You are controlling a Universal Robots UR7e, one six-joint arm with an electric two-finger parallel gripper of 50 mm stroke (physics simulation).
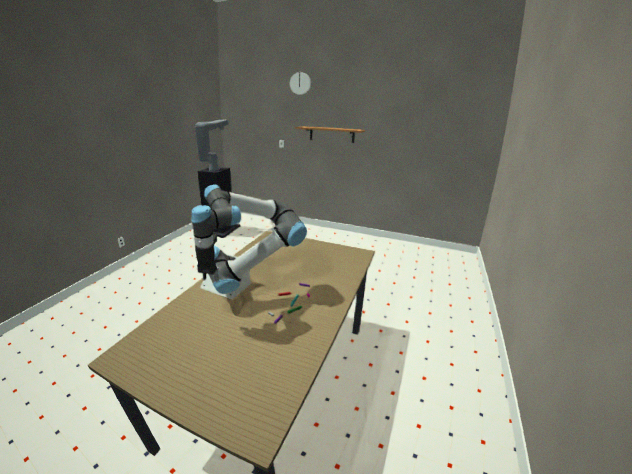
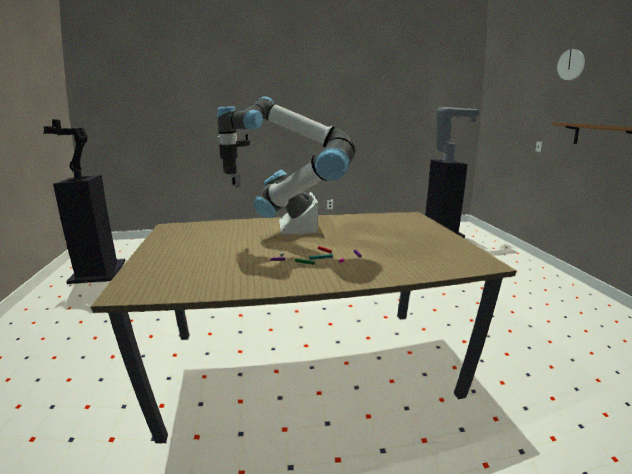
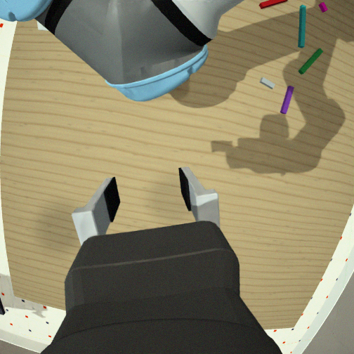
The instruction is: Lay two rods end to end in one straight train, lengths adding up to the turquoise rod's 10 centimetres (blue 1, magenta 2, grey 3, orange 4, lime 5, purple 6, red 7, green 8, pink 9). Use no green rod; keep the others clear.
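Places are measured from the arm's base along level axes (x left, y back, z up), in centimetres.
Where they show: gripper, fingertip midpoint: (image 1: 211, 280) (image 2: 236, 186); arm's base at its link origin: (image 2: 302, 208).
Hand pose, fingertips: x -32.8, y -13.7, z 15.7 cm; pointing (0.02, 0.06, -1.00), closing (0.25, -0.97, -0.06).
Note:
Each offset is from my fingertips to the top centre of the thing. Level surfaces: height alone.
My gripper (image 1: 204, 276) (image 2: 235, 180) (image 3: 148, 185) is open and empty, high above the table, off to the grey rod's side. The turquoise rod {dx +31.8, dy -26.8, dz -25.0 cm} (image 1: 294, 300) (image 2: 321, 257) (image 3: 302, 26) lies between the red rod {dx +35.3, dy -19.6, dz -25.0 cm} (image 1: 284, 293) (image 2: 324, 249) (image 3: 273, 3) and the green rod {dx +24.4, dy -29.9, dz -25.0 cm} (image 1: 294, 309) (image 2: 304, 261) (image 3: 310, 61). The short grey rod {dx +16.8, dy -20.0, dz -25.0 cm} (image 1: 271, 313) (image 2: 281, 254) (image 3: 267, 83) lies near a purple rod {dx +14.4, dy -25.1, dz -25.0 cm} (image 1: 278, 318) (image 2: 277, 259) (image 3: 287, 100), apart from it. A small magenta rod {dx +38.8, dy -32.2, dz -25.0 cm} (image 1: 308, 294) (image 2: 341, 260) (image 3: 323, 7) and a second purple rod {dx +47.6, dy -26.8, dz -25.0 cm} (image 1: 304, 284) (image 2: 357, 253) lie beyond. All lie separately.
The wooden table {dz -26.0 cm} (image 1: 204, 367) (image 2: 193, 285) (image 3: 50, 125) carries the arm's white base (image 2: 300, 222) at its back edge. The arm's shadow falls over part of the rods' area. Two other arms stand on black pedestals (image 2: 86, 229) (image 2: 446, 196) away from the table.

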